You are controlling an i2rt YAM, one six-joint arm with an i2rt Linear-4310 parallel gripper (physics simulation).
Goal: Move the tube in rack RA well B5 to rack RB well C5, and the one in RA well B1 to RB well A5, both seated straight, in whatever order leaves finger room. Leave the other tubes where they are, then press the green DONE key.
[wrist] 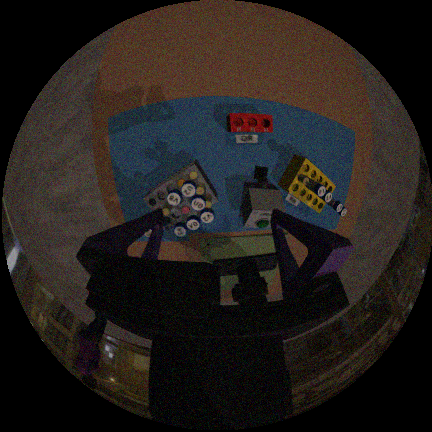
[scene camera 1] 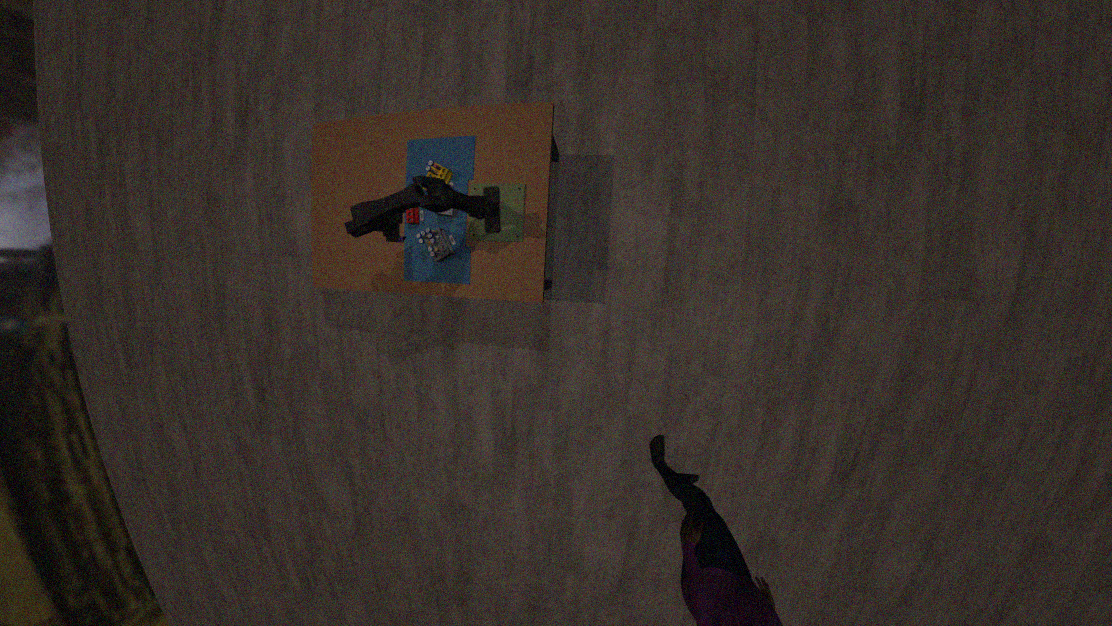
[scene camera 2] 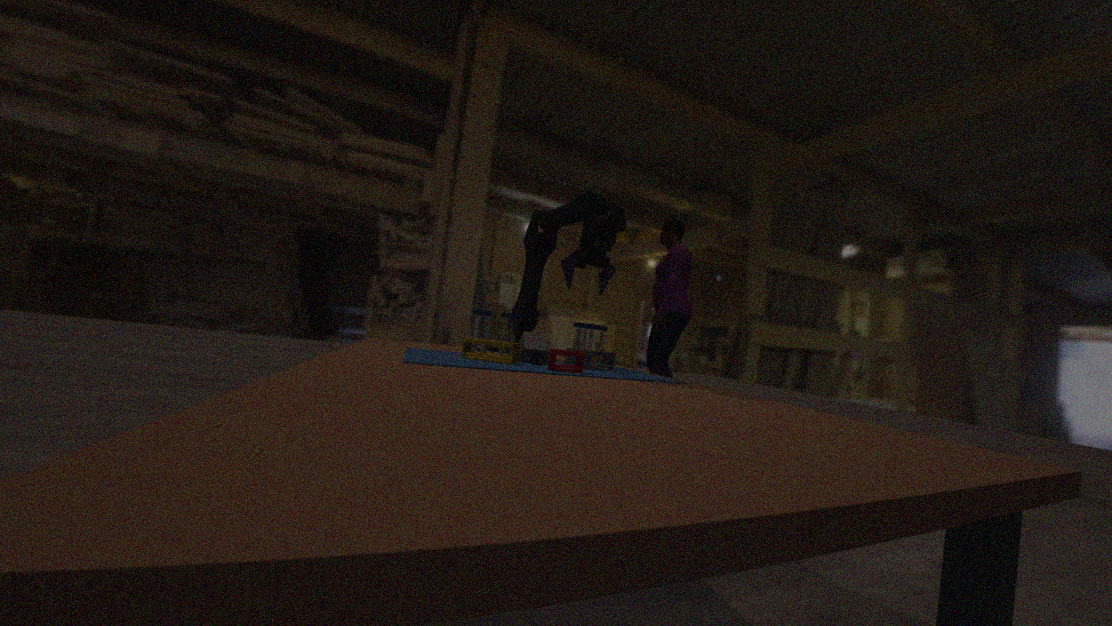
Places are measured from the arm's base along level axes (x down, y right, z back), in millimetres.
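Pixels of known places: gripper, fingertip midpoint: [wrist: 217, 214] [scene camera 1: 404, 224] [scene camera 2: 585, 291]; arm's base, origin of the base link: [wrist: 245, 263] [scene camera 1: 492, 210].
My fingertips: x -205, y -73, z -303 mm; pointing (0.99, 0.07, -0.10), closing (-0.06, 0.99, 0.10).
Observation:
For each thing: its top centre in the pictures, then the offset to it from my fingertips. "spot": a spot on its surface instead. Level surfaces: height alone.
- green DONE key, surface spot: [wrist: 262, 223] spot: dx +138, dy +90, dz +111 mm
- grey box, middle of its top: [wrist: 267, 218] [scene camera 2: 534, 332] [scene camera 1: 440, 205] dx +127, dy +95, dz +92 mm
- red rack, middle of its top: [wrist: 251, 121] [scene camera 2: 567, 350] [scene camera 1: 409, 214] dx +160, dy +77, dz -85 mm
- blue mat, its level: dx +210 mm
My gripper [wrist: 217, 214] [scene camera 2: 585, 287] is open and empty, high above the mat. In the wrist view, a grey rack [wrist: 172, 184] [scene camera 1: 441, 247] [scene camera 2: 599, 359] at left holds several upright tubes with white-topped dark caps [wrist: 188, 190], beside lower coloured ones. A yellow rack [wrist: 301, 162] [scene camera 1: 439, 171] [scene camera 2: 488, 351] at right holds a few capped tubes [wrist: 321, 191] and several empty wells. The rack labels and well letters are too dark to read surely. The green DONE key [wrist: 262, 223] is on a grey box [wrist: 260, 198] between the racks, near the right fingertip.
A red rack [wrist: 250, 130] [scene camera 1: 412, 216] [scene camera 2: 565, 360] with three empty wells stands at the far edge of the blue mat [wrist: 175, 117] [scene camera 1: 439, 273]. A pale green plate [wrist: 255, 246] [scene camera 1: 511, 225] lies under the arm base. A person [scene camera 1: 715, 544] [scene camera 2: 673, 287] stands off the table.

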